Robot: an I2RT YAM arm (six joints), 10 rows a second.
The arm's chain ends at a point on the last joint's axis. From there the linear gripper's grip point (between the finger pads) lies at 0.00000 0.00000 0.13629 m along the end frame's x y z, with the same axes.
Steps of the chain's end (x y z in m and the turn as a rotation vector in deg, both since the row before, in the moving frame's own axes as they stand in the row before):
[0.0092, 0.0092, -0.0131, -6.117, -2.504, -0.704]
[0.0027, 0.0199, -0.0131, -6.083, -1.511, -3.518]
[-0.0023, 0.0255, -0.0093, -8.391, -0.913, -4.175]
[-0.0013, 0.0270, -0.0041, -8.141, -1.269, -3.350]
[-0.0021, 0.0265, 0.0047, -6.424, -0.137, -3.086]
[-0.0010, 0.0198, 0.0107, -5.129, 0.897, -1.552]
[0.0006, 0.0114, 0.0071, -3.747, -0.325, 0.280]
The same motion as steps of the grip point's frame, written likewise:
[0.0033, 0.0238, -0.0140, -6.117, -2.504, -0.704]
[-0.0004, 0.0344, -0.0139, -6.083, -1.511, -3.518]
[-0.0037, 0.0454, -0.0108, -8.391, -0.913, -4.175]
[-0.0037, 0.0464, -0.0055, -8.141, -1.269, -3.350]
[-0.0020, 0.0418, 0.0038, -6.424, -0.137, -3.086]
[0.0013, 0.0320, 0.0101, -5.129, 0.897, -1.552]
[-0.0002, 0.0203, 0.0068, -3.747, -0.325, 0.280]

